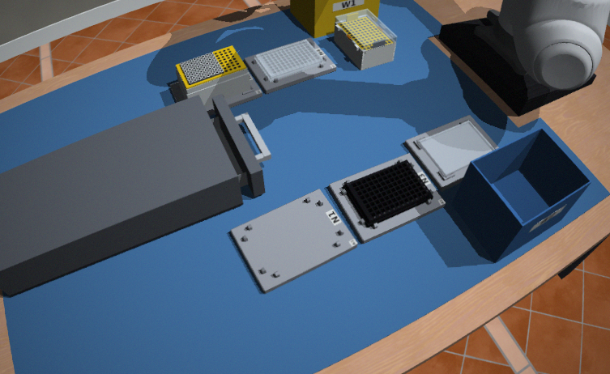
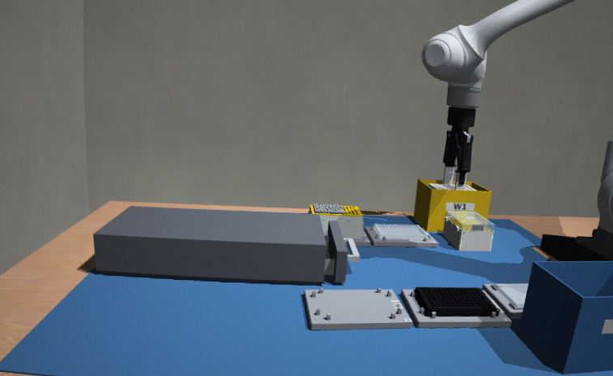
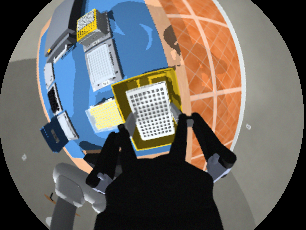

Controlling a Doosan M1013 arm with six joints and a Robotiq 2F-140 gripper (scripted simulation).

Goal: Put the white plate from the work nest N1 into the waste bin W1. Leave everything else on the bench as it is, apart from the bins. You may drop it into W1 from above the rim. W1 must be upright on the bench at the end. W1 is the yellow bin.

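The white plate is 2 cm below my hand. The rest, counted from my hand: black plate: 52 cm to the left, 14 cm ahead, 11 cm below; then yellow bin W1: 9 cm below; then tip box: 34 cm ahead, 15 cm to the left, 7 cm below.
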